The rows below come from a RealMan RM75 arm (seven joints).
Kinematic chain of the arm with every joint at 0, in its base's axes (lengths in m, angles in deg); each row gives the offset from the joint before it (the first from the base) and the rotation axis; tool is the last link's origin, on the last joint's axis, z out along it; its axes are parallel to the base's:
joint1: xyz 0 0 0.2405 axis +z
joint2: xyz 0 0 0 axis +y
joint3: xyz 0 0 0.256 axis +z
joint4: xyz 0 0 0 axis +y
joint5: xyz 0 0 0.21 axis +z
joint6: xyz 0 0 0 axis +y
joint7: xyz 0 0 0.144 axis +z
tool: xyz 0 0 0
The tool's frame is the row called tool.
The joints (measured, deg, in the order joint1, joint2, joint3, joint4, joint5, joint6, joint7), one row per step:
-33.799, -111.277, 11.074, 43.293, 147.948, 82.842, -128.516
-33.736, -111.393, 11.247, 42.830, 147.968, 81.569, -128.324
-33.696, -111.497, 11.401, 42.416, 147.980, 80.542, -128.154
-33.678, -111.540, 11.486, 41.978, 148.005, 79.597, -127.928
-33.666, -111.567, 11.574, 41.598, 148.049, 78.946, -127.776
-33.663, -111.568, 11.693, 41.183, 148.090, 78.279, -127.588
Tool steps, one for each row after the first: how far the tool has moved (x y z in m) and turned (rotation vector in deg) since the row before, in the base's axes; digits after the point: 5 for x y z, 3 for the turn. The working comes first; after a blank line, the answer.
Tool pose at each row, in the base's axes (x y z in m, rotation vector in deg; the steps are taken from these numbers as rounded here):
-0.35811, 0.34503, 0.10603, -110.288, -99.131, -24.871
-0.36038, 0.34585, 0.10424, -109.616, -98.899, -24.509
-0.36210, 0.34651, 0.10251, -109.128, -98.728, -24.213
-0.36376, 0.34717, 0.10119, -108.701, -98.514, -23.945
-0.36493, 0.34751, 0.09988, -108.458, -98.442, -23.712
-0.36609, 0.34792, 0.09862, -108.264, -98.322, -23.432

-0.00227, 0.00082, -0.00179, 0.403, 0.531, 0.358
-0.00172, 0.00066, -0.00173, 0.281, 0.407, 0.267
-0.00166, 0.00066, -0.00132, 0.274, 0.397, 0.208
-0.00117, 0.00034, -0.00131, 0.100, 0.248, 0.158
-0.00116, 0.00041, -0.00126, 0.075, 0.289, 0.120

